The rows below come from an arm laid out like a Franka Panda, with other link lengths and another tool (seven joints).
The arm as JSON. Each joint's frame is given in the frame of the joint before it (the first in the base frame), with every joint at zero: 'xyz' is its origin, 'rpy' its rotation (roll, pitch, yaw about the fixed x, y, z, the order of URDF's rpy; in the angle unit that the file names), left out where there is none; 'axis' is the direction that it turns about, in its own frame. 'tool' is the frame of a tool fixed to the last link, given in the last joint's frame.
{
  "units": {
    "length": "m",
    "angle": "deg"
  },
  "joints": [
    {
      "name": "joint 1",
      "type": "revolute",
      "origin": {
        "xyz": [
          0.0,
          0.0,
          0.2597
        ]
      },
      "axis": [
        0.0,
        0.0,
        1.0
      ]
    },
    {
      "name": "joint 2",
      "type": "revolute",
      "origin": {
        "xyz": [
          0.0,
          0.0,
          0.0
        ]
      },
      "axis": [
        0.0,
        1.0,
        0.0
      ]
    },
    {
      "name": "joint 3",
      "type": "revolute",
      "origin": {
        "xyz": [
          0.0,
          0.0,
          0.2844
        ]
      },
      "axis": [
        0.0,
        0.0,
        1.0
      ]
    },
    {
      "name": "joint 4",
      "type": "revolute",
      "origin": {
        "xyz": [
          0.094,
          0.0,
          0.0
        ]
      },
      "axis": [
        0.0,
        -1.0,
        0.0
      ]
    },
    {
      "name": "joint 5",
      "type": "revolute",
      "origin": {
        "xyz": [
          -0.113,
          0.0,
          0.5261
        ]
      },
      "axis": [
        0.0,
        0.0,
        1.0
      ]
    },
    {
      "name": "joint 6",
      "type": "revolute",
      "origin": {
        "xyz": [
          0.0,
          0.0,
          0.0
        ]
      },
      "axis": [
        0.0,
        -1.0,
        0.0
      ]
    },
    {
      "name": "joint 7",
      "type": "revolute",
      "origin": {
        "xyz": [
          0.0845,
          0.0,
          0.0
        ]
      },
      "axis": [
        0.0,
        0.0,
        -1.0
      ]
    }
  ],
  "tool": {
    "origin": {
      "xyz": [
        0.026,
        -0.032,
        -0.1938
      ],
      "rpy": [
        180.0,
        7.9,
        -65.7
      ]
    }
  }
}
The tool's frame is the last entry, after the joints.
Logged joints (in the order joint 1, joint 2, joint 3, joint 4, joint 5, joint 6, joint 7), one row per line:
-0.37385, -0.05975, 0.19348, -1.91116, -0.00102, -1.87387, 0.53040
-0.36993, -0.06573, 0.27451, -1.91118, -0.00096, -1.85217, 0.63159
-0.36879, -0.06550, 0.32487, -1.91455, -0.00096, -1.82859, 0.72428
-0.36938, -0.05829, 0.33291, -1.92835, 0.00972, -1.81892, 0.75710
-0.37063, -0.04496, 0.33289, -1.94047, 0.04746, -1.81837, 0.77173
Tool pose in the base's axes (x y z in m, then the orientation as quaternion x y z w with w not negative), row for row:
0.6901, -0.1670, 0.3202, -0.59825, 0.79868, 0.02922, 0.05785
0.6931, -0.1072, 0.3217, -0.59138, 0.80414, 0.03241, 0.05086
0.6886, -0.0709, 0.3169, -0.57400, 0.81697, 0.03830, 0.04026
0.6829, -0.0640, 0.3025, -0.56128, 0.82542, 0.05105, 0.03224
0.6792, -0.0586, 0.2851, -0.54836, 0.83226, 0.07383, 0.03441
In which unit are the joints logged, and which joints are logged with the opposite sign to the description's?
The joints are logged in radians. Opposite sign: joint 6.
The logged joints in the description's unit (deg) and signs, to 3 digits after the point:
-21.420, -3.423, 11.086, -109.501, -0.058, 107.365, 30.390
-21.195, -3.766, 15.728, -109.503, -0.055, 106.122, 36.187
-21.130, -3.753, 18.614, -109.696, -0.055, 104.770, 41.498
-21.164, -3.340, 19.074, -110.486, 0.557, 104.216, 43.379
-21.236, -2.576, 19.073, -111.181, 2.719, 104.185, 44.217

